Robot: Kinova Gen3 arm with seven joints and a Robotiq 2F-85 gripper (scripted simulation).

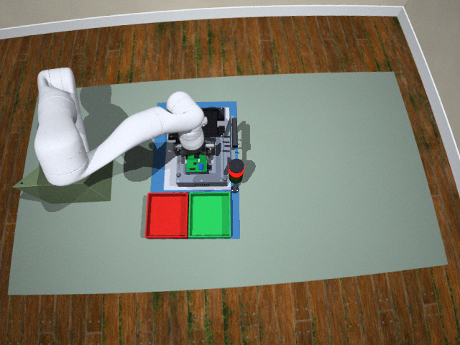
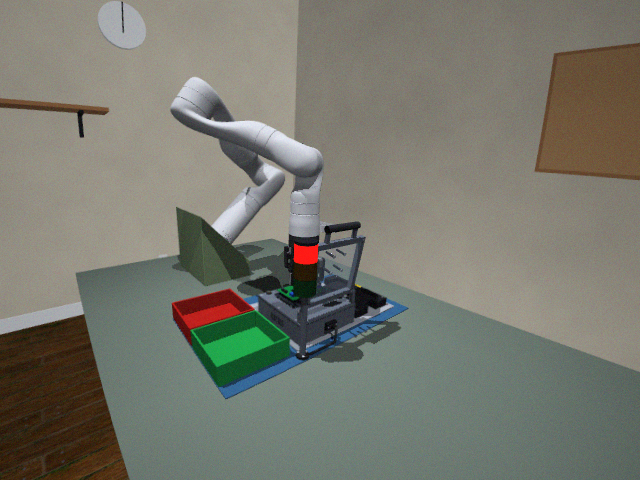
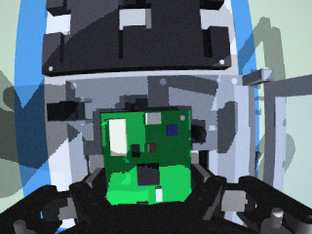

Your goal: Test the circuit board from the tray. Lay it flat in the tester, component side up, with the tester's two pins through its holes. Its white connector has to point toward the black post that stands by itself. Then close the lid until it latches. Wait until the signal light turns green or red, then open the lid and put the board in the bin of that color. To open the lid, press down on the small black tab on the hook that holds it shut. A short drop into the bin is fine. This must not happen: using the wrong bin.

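The nest is 10 mm ahead of my hand, 10 mm to the left of it and 20 mm below it. Round my hand: black latch hook 60 mm behind, 60 mm to the left; then green circuit board 10 mm below; then clear lid 120 mm ahead, 100 mm above.
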